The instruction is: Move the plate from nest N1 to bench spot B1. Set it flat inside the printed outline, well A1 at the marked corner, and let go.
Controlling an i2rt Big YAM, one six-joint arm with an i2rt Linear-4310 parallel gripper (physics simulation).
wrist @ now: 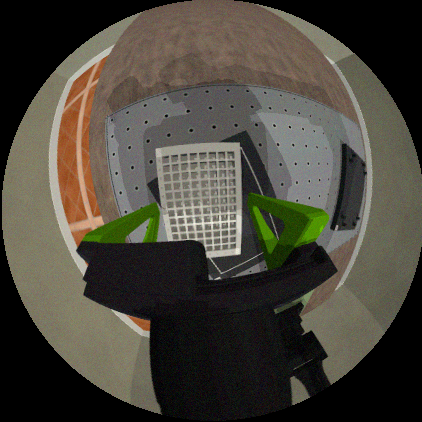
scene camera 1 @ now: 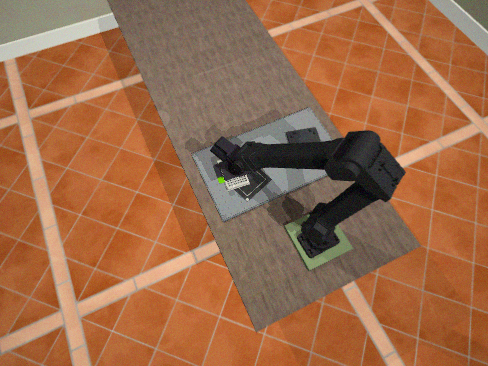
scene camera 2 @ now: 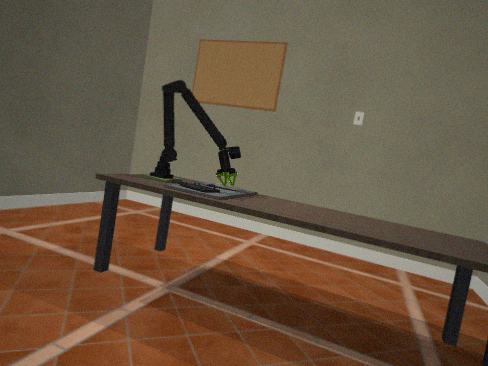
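The white gridded plate lies over the dark square pad, turned relative to the pad's printed white outline and crossing it. Part of the outline shows beyond the plate's right and near edges in the wrist view. My gripper is open above the pad, its green fingers on either side of the plate with gaps beside both long edges. The plate's near left corner is hidden behind the gripper body. I cannot read well A1 or tell whether the plate sits fully flat.
A dark raised block, perhaps a nest, stands on the perforated grey board. The arm passes over the board between the block and pad. The arm's base stands on a green plate near the bench end.
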